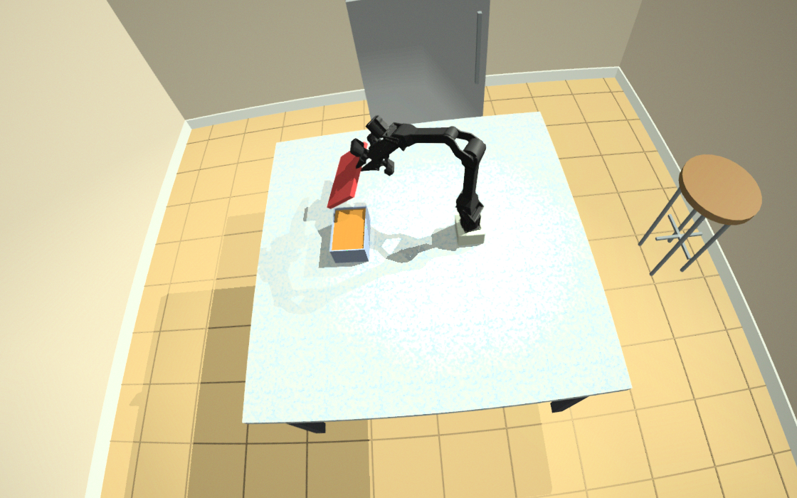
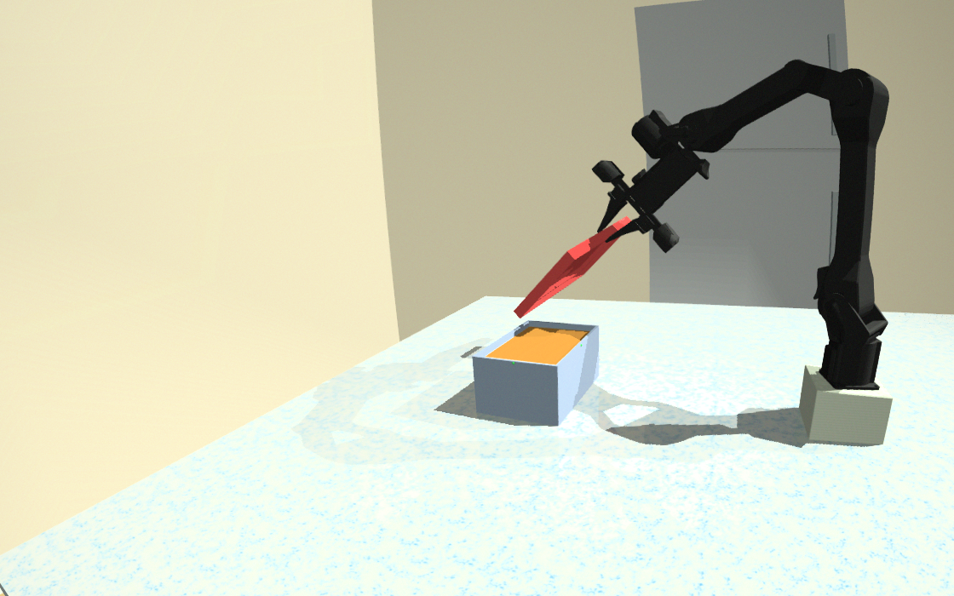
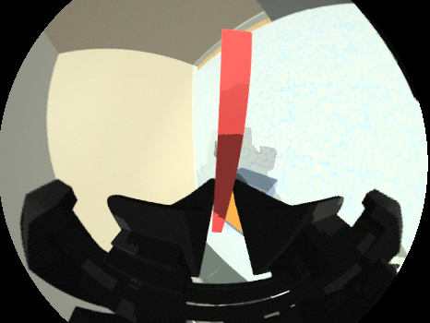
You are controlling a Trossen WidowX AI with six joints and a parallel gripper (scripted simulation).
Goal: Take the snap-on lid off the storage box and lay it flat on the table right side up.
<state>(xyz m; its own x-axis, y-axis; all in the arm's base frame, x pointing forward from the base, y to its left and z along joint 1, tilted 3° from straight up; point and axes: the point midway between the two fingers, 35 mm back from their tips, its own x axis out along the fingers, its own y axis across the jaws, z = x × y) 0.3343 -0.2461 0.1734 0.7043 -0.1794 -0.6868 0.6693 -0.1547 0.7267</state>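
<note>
My gripper tip is 50 mm short of the red lid, 50 mm above it and 30 mm to the left of it. The rest, counted from my gripper tip: storage box (180 mm below, 150 mm to the left, 90 mm ahead).
</note>
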